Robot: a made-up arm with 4 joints.
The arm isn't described. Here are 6 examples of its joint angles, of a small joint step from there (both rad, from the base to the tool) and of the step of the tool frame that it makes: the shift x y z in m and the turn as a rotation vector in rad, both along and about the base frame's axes.
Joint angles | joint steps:
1: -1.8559 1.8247 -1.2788 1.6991 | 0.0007 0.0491 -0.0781 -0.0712
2: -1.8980 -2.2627 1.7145 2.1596 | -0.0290 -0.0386 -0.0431 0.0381
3: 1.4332 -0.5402 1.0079 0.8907 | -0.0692 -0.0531 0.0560 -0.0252
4: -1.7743 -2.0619 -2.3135 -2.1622 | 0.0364 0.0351 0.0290 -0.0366
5: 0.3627 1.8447 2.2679 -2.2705 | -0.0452 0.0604 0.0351 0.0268
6: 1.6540 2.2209 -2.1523 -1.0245 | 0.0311 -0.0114 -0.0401 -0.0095
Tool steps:
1: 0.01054 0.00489 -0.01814 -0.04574 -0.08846 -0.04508
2: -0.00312 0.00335 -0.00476 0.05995 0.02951 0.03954
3: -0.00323 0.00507 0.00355 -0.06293 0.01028 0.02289
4: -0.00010 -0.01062 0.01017 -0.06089 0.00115 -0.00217
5: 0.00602 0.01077 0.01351 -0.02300 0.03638 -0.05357
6: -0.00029 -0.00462 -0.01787 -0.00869 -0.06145 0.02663
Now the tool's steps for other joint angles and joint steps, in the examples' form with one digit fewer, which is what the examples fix.
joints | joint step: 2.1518 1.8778 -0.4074 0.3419 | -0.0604 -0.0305 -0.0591 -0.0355
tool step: -0.0047 0.0145 0.0019 -0.0808 0.0290 0.0118
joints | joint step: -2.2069 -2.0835 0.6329 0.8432 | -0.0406 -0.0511 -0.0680 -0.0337
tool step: -0.0060 -0.0172 -0.0049 0.0922 -0.0106 -0.0096
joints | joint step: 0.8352 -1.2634 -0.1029 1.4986 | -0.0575 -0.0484 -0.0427 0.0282
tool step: -0.0024 -0.0078 0.0009 -0.0438 0.0661 -0.0162
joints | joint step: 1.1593 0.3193 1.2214 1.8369 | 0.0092 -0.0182 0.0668 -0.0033
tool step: -0.0147 0.0049 0.0003 -0.0269 -0.0719 -0.0139
